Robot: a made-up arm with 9 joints. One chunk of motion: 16 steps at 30 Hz.
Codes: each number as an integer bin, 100 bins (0 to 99) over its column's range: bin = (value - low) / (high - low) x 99, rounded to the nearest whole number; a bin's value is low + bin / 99 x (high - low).
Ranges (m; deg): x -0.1..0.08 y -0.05..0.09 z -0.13..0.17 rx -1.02..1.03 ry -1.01..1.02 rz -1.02..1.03
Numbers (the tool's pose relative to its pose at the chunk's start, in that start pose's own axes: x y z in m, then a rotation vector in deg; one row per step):
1: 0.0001 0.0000 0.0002 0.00 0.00 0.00
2: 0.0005 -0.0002 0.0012 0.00 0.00 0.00
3: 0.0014 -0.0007 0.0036 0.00 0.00 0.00
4: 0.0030 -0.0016 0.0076 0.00 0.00 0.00
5: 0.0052 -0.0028 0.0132 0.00 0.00 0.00
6: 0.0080 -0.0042 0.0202 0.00 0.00 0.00
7: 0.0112 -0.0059 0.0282 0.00 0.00 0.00
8: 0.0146 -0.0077 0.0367 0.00 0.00 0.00
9: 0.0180 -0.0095 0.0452 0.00 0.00 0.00
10: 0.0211 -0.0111 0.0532 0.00 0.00 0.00
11: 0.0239 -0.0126 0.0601 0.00 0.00 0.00
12: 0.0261 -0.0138 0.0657 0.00 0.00 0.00
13: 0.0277 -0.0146 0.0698 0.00 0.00 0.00
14: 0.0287 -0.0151 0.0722 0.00 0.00 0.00
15: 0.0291 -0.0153 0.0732 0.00 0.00 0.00
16: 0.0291 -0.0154 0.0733 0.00 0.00 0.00
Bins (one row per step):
1: 55 35 43 49 49 49
2: 55 35 43 49 49 49
3: 56 35 44 49 49 49
4: 57 34 45 49 49 49
5: 58 33 47 49 49 49
6: 59 32 50 49 49 49
7: 61 31 52 49 49 49
8: 63 30 55 49 49 49
9: 65 29 58 49 49 49
10: 67 28 60 49 49 49
11: 68 26 63 49 49 49
12: 69 26 65 49 49 49
13: 70 25 66 49 49 49
14: 71 25 67 49 49 49
15: 71 25 67 49 49 49
16: 71 24 67 49 49 49

